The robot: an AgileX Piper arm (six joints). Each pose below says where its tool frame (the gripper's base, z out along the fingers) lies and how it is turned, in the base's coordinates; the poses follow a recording.
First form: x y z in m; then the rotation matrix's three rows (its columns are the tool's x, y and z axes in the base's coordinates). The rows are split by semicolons.
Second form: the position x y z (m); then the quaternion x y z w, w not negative. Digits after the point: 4 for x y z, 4 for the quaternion. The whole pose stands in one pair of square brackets.
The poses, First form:
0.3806, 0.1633, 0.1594; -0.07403, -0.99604, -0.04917; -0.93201, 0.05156, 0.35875; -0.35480, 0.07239, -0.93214
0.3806, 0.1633, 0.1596; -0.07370, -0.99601, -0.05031; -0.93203, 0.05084, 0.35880; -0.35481, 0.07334, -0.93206
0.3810, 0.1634, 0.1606; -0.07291, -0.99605, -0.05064; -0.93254, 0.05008, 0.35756; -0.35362, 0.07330, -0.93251
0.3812, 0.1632, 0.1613; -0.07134, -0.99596, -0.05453; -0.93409, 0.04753, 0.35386; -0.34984, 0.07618, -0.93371
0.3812, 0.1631, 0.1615; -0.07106, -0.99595, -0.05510; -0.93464, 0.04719, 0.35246; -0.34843, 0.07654, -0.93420
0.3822, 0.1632, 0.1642; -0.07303, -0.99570, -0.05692; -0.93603, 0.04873, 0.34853; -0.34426, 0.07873, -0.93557
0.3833, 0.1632, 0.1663; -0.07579, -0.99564, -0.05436; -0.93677, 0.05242, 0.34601; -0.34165, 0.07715, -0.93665
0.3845, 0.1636, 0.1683; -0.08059, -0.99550, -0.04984; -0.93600, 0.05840, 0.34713; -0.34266, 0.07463, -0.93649
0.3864, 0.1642, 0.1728; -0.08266, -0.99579, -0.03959; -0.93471, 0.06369, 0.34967; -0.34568, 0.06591, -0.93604
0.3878, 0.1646, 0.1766; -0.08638, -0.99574, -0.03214; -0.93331, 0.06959, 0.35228; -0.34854, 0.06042, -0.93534
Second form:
[0.3806, 0.1633, 0.1594, -0.6720, 0.7172, 0.1503, 0.1065]
[0.3806, 0.1633, 0.1596, -0.6722, 0.7170, 0.1507, 0.1062]
[0.3810, 0.1634, 0.1606, -0.6726, 0.7169, 0.1503, 0.1057]
[0.3812, 0.1632, 0.1613, -0.6736, 0.7163, 0.1501, 0.1031]
[0.3812, 0.1631, 0.1615, -0.6738, 0.7163, 0.1497, 0.1024]
[0.3822, 0.1632, 0.1642, -0.6734, 0.7172, 0.1489, 0.1002]
[0.3833, 0.1632, 0.1663, -0.6724, 0.7185, 0.1472, 0.1000]
[0.3845, 0.1636, 0.1683, -0.6704, 0.7203, 0.1464, 0.1016]
[0.3864, 0.1642, 0.1728, -0.6689, 0.7215, 0.1440, 0.1061]
[0.3878, 0.1646, 0.1766, -0.6670, 0.7231, 0.1427, 0.1094]

